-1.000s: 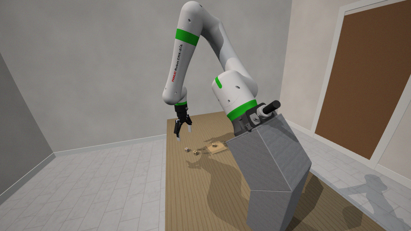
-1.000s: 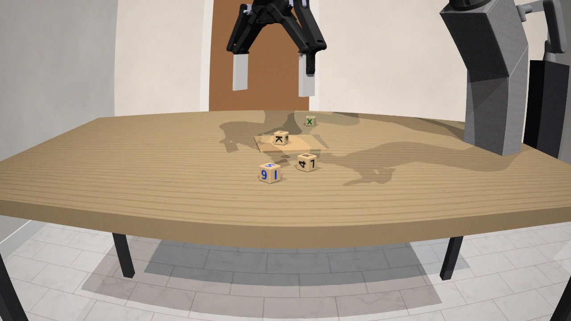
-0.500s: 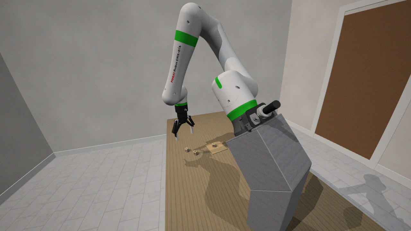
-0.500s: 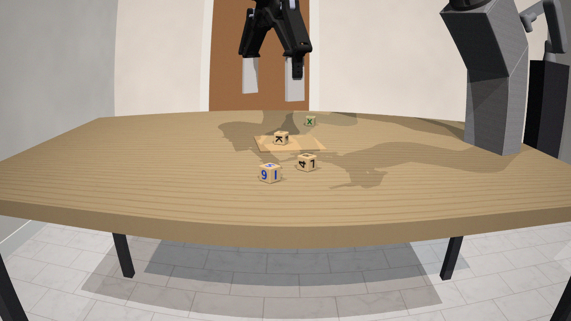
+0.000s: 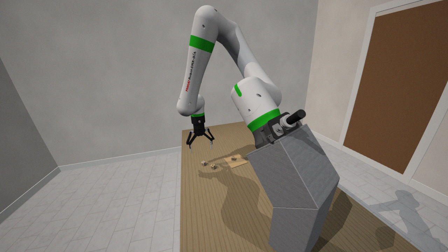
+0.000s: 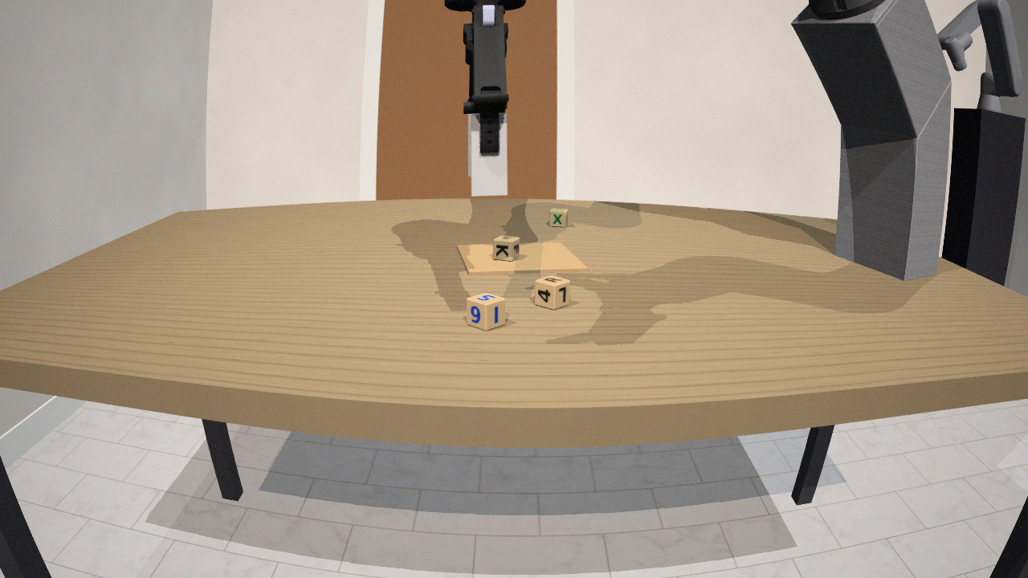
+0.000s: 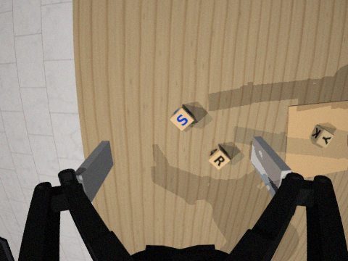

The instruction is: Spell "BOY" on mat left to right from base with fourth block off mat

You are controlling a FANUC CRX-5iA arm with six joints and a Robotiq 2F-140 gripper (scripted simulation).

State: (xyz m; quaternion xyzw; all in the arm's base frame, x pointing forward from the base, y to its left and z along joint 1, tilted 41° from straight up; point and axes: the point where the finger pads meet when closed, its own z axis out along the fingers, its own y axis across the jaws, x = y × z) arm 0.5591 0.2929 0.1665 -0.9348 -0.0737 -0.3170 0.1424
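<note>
The block lies 12 cm below my hand. Also, from my hand: tan mat 1 cm ahead, 25 cm to the right, 14 cm below.
</note>
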